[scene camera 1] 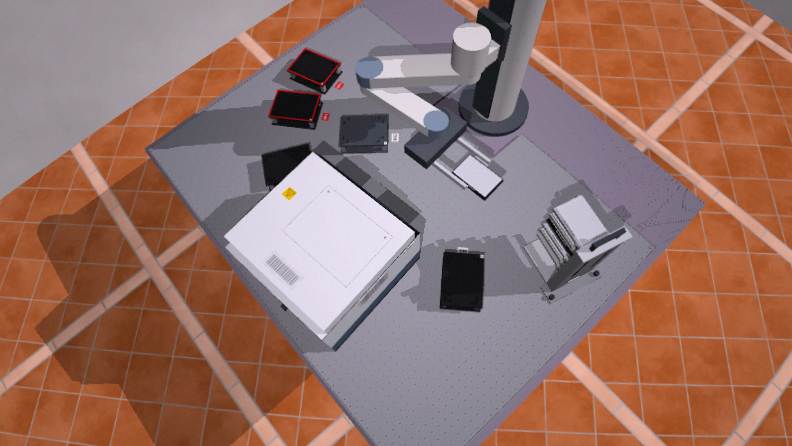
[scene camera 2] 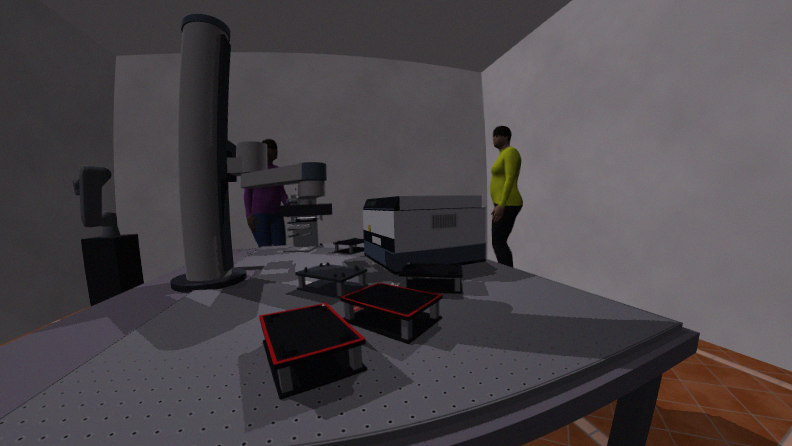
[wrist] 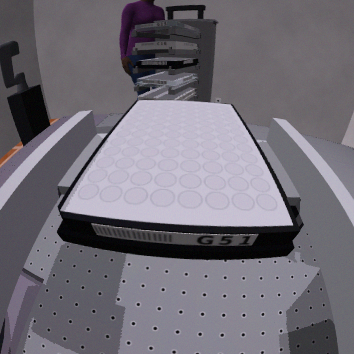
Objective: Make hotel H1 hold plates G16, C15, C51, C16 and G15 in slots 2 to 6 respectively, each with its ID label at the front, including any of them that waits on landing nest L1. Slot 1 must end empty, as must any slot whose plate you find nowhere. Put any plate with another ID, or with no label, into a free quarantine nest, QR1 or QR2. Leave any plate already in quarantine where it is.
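Places are measured from the arm's base along level axes (x right, y down, z ahead), in millimetres.
Pixels of known places: gripper, fingertip midpoint: (scene camera 1: 477,175) (scene camera 2: 306,217) (wrist: 181,125); arm's base, link origin: (scene camera 1: 493,107) (scene camera 2: 210,281).
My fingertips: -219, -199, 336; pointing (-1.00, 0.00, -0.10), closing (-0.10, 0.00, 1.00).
Ahead of a thing's pixels: the offset from my fingertips to its top centre, as dx, dy, dz. "spot": to the spot under its first point.
My gripper (scene camera 1: 477,172) (wrist: 181,125) is shut on plate G51 {+1, +3, +0} (scene camera 1: 479,177) (wrist: 180,150), a black plate with a white top. Its G51 label faces the wrist camera. It is held level above the table, apart from hotel H1 (scene camera 1: 577,264) (wrist: 207,60). The hotel holds several plates; the upper labels look like G15, C16, C51 on a black plate {-301, -18, -61} (wrist: 175,63) and C15, top to bottom. The lower slots are partly hidden behind the held plate. Quarantine nests with red rims {spot: +766, +136, +48} (scene camera 1: 314,67) {spot: +674, +137, +202} (scene camera 1: 295,105) (scene camera 2: 310,332) (scene camera 2: 391,299) carry no plate.
A large white instrument {+138, -69, +461} (scene camera 1: 326,238) (scene camera 2: 426,232) stands on the table. A grey nest {+427, +127, +94} (scene camera 1: 364,131) (scene camera 2: 331,272) and black nests {spot: -173, +136, +216} (scene camera 1: 462,280) {spot: +505, +137, +368} (scene camera 1: 285,163) stand around it; I cannot read which is L1. The arm's column (scene camera 1: 512,60) (scene camera 2: 203,149) stands behind the gripper. Two people stand beyond the table.
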